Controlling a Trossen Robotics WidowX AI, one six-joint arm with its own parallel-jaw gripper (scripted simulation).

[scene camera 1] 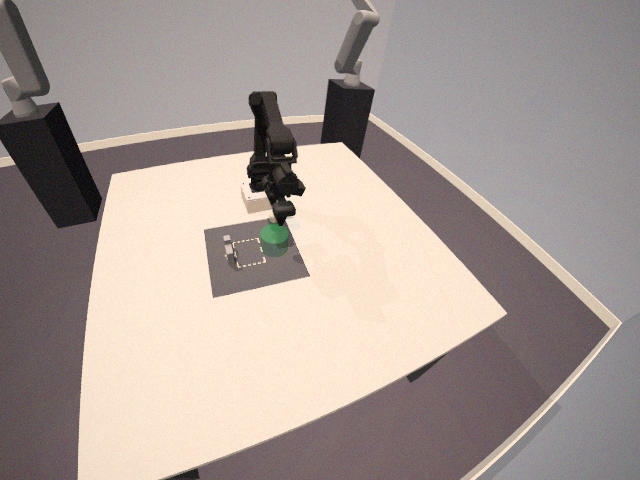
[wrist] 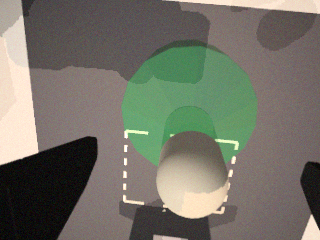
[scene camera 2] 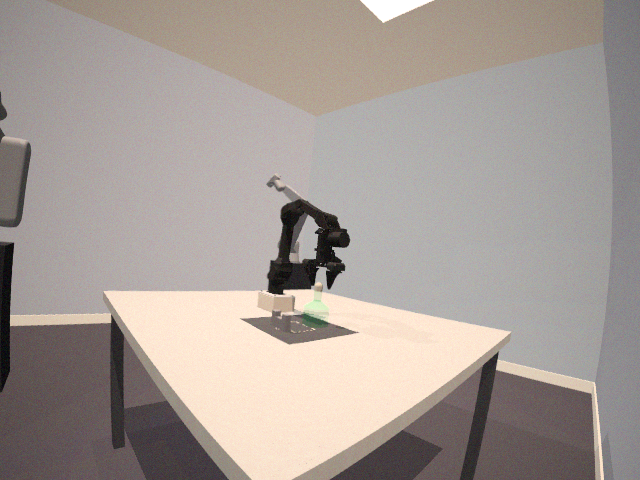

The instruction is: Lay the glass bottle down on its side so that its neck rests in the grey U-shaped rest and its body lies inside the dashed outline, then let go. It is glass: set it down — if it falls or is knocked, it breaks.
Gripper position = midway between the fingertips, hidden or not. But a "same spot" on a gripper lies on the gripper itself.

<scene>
my gripper: scene camera 1; wrist; scene camera 2 320,287
same spot on my gripper: (wrist: pixel 48 185) = (scene camera 1: pixel 275 198)
</scene>
